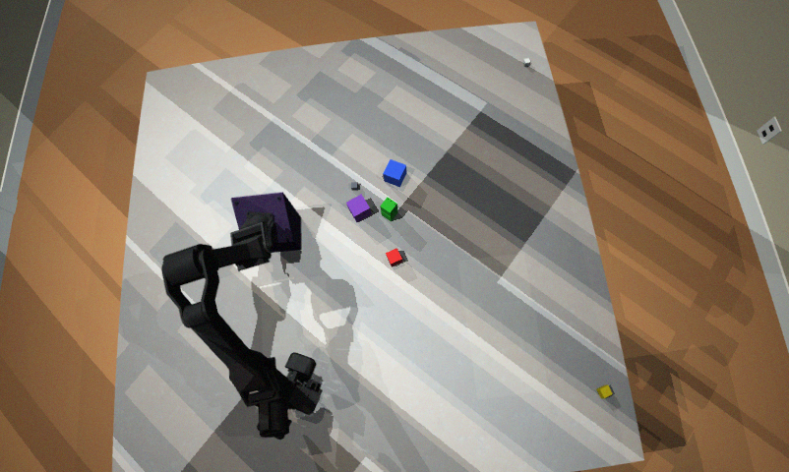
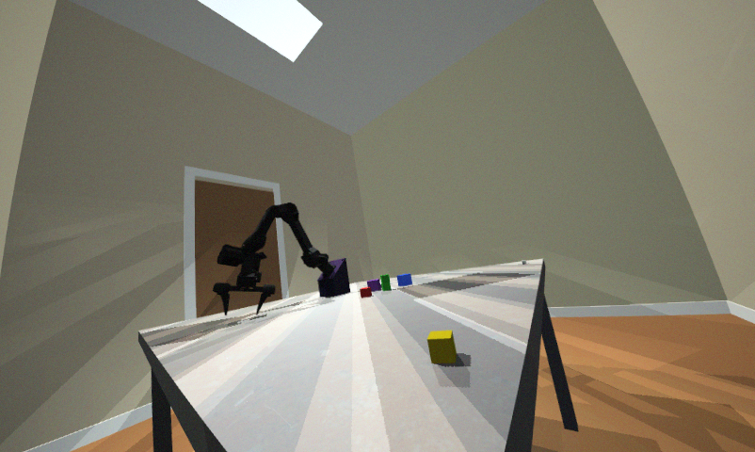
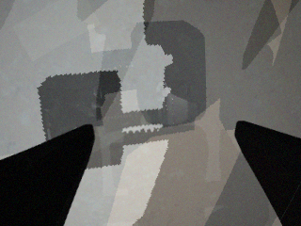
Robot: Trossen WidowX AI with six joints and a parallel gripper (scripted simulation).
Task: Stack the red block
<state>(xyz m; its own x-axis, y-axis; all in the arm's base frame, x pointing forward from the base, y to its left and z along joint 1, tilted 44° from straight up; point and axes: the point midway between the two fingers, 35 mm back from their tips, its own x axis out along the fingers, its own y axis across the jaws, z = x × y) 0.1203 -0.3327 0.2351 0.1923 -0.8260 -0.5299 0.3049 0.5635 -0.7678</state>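
Now: gripper tip 21 cm short of the red block and 37 cm to the right of it. The rest, counted from my gripper tip: blue block 20 cm ahead, 61 cm to the left, 1 cm above; purple block 11 cm ahead, 50 cm to the left, 1 cm above; small grey cube 9 cm ahead, 57 cm to the left, 1 cm below.
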